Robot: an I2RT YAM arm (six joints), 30 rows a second.
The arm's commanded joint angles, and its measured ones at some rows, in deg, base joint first. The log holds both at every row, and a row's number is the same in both.
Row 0, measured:
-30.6 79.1 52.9 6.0 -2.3 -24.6
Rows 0 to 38, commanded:
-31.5 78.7 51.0 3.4 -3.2 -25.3
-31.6 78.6 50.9 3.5 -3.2 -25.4
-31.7 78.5 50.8 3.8 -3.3 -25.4
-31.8 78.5 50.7 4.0 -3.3 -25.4
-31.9 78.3 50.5 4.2 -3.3 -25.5
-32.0 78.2 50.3 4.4 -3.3 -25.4
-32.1 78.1 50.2 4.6 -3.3 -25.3
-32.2 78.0 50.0 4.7 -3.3 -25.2
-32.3 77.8 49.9 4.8 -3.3 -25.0
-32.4 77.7 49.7 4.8 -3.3 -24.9
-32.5 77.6 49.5 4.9 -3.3 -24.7
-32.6 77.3 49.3 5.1 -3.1 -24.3
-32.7 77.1 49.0 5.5 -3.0 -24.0
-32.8 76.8 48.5 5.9 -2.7 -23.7
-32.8 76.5 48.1 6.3 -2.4 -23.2
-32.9 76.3 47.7 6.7 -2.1 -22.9
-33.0 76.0 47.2 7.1 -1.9 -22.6
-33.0 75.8 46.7 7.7 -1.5 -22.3
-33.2 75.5 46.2 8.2 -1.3 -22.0
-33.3 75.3 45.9 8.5 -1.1 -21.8
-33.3 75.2 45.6 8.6 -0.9 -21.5
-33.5 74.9 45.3 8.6 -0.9 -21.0
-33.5 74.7 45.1 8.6 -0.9 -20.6
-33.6 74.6 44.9 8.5 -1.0 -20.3
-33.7 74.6 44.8 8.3 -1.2 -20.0
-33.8 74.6 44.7 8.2 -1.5 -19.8
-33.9 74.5 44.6 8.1 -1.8 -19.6
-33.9 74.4 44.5 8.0 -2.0 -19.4
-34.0 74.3 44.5 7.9 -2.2 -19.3
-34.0 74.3 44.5 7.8 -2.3 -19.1
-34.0 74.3 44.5 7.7 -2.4 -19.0
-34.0 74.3 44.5 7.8 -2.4 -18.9
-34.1 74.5 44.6 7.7 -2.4 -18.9
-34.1 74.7 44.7 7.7 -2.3 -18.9
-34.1 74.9 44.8 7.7 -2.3 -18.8
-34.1 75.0 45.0 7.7 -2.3 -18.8
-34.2 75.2 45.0 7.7 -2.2 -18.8
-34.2 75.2 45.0 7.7 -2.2 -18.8
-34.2 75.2 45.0 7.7 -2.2 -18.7
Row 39, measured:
-33.8 74.8 46.1 11.9 -2.4 -20.7
